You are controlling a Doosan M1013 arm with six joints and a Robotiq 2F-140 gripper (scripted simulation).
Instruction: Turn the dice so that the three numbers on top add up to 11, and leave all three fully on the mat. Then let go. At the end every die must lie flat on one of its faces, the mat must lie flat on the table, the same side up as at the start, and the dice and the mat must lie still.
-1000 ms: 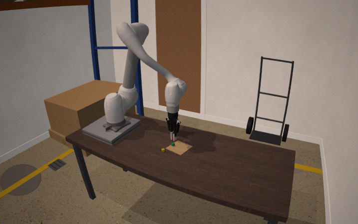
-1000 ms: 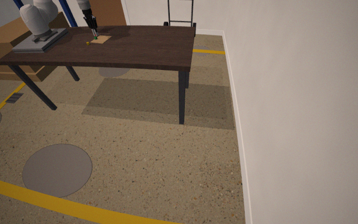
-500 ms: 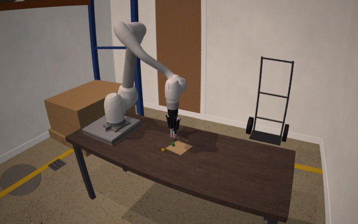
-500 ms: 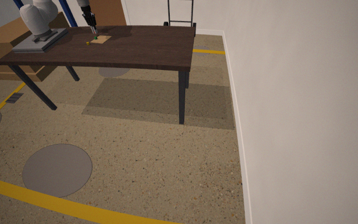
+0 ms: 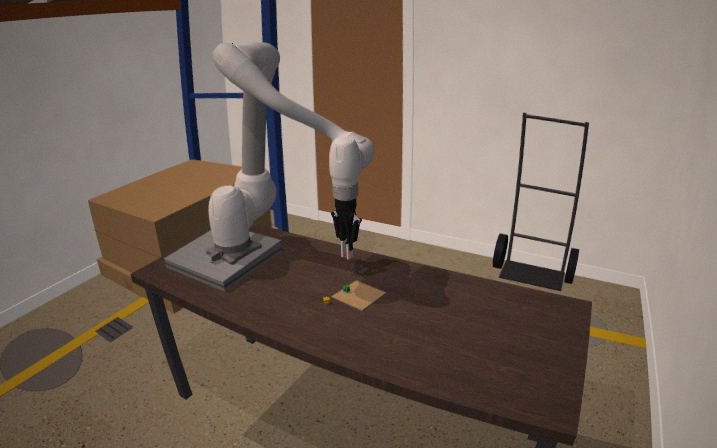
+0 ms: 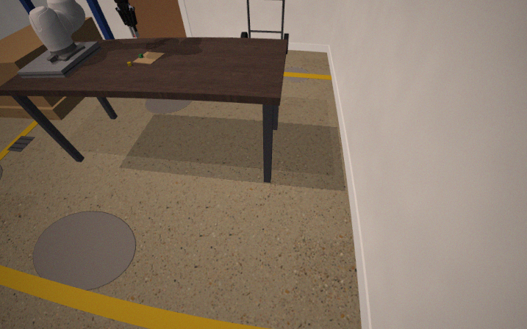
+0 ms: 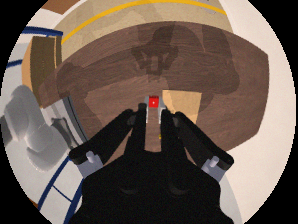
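Right now my hand is 130 mm above the tan mat, 100 mm short of it and 70 mm to the left of it. Also, from my hand: green die (120 mm below, 70 mm to the right, 40 mm ahead); red die (30 mm below); yellow die (170 mm to the right, 120 mm below, 30 mm ahead).
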